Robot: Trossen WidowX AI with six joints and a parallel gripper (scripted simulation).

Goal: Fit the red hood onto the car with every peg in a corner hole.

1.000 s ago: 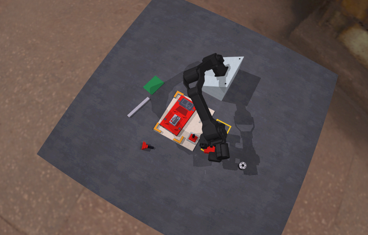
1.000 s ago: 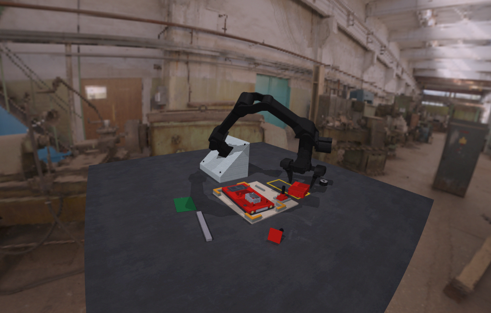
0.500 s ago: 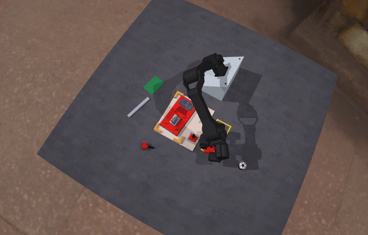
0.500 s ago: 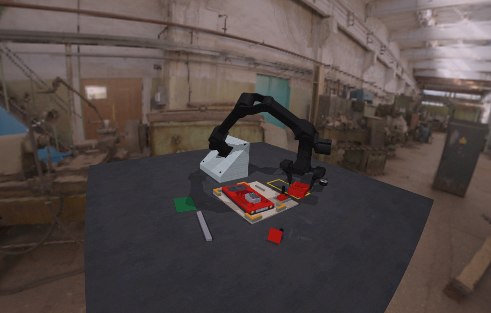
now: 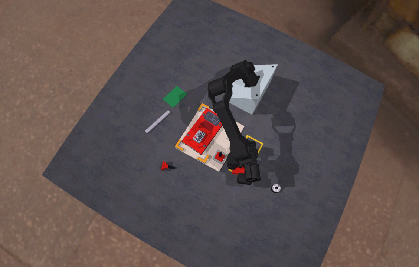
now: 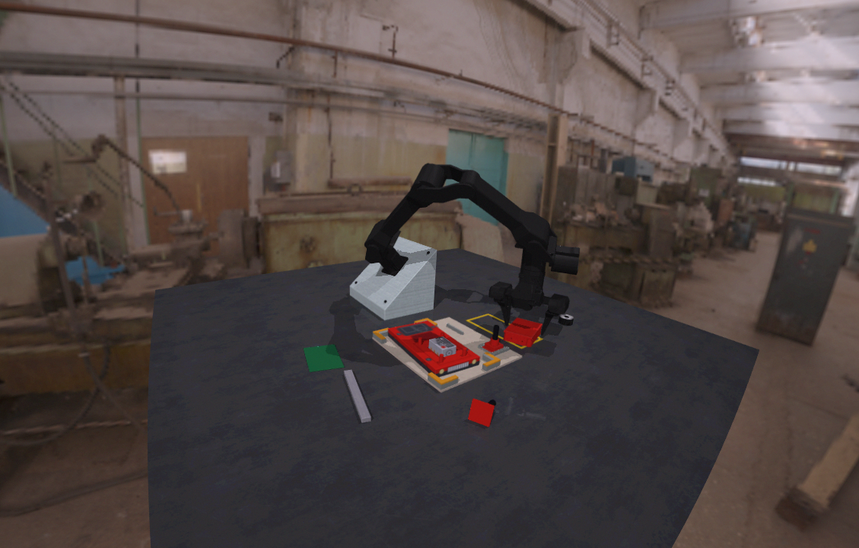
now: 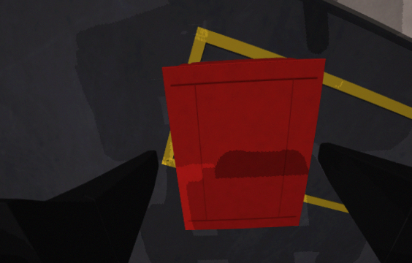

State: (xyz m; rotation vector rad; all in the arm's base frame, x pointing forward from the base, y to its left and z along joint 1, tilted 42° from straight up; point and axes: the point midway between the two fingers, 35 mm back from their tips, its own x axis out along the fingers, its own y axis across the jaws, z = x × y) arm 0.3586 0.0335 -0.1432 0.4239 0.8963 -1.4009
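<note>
Now: gripper tip right at the red hood. Round my gripper tip: grey engine block 40 mm behind, 230 mm to the right, 10 mm above; then wheel 30 mm ahead, 170 mm to the left, 10 mm below; then beige jig plate 70 mm behind, 210 mm to the right, 10 mm below.
</note>
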